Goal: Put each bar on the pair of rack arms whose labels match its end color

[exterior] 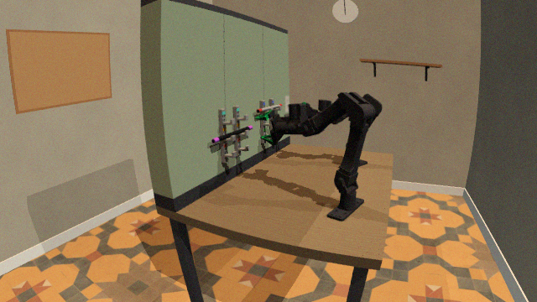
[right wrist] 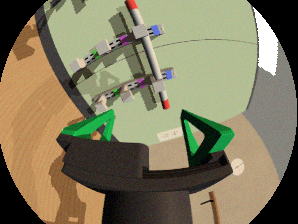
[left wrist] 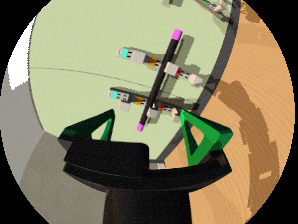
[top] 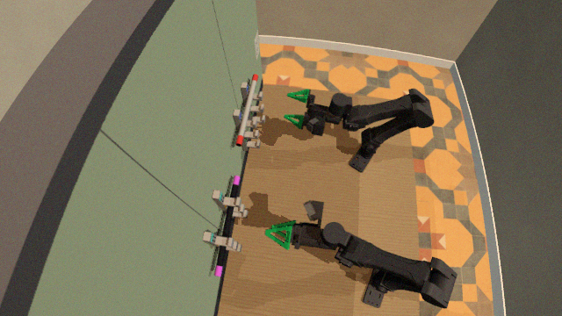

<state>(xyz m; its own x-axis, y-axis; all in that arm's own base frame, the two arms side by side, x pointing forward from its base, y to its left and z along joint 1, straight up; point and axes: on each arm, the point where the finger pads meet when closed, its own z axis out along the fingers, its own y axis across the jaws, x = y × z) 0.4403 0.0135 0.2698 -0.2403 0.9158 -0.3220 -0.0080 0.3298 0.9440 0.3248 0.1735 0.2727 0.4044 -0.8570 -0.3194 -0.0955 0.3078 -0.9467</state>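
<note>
Now: left hand 140 mm short of the bar, 40 mm above it and 20 mm to the left of it. Round my left hand: green wall panel (210 mm to the right, 210 mm ahead, 160 mm above).
</note>
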